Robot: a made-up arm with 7 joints. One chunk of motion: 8 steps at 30 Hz.
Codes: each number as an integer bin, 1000 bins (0 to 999) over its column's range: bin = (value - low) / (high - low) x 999, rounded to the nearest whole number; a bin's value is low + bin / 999 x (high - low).
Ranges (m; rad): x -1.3..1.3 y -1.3..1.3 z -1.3..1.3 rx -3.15..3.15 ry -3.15..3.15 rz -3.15..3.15
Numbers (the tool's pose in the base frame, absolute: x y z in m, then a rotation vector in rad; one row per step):
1: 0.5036 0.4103 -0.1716 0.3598 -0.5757 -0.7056
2: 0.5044 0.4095 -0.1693 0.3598 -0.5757 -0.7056
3: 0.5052 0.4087 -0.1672 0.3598 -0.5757 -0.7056
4: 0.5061 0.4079 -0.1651 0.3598 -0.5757 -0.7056
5: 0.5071 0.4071 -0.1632 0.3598 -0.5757 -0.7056
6: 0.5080 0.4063 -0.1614 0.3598 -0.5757 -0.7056
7: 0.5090 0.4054 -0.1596 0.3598 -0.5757 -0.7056
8: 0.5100 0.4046 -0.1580 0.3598 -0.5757 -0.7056
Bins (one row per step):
1: 693 657 434 557 408 388
2: 693 657 434 557 408 388
3: 694 657 435 557 408 388
4: 694 656 436 557 408 388
5: 694 656 437 557 408 388
6: 695 656 437 557 408 388
7: 695 655 438 557 408 388
8: 695 655 439 557 408 388

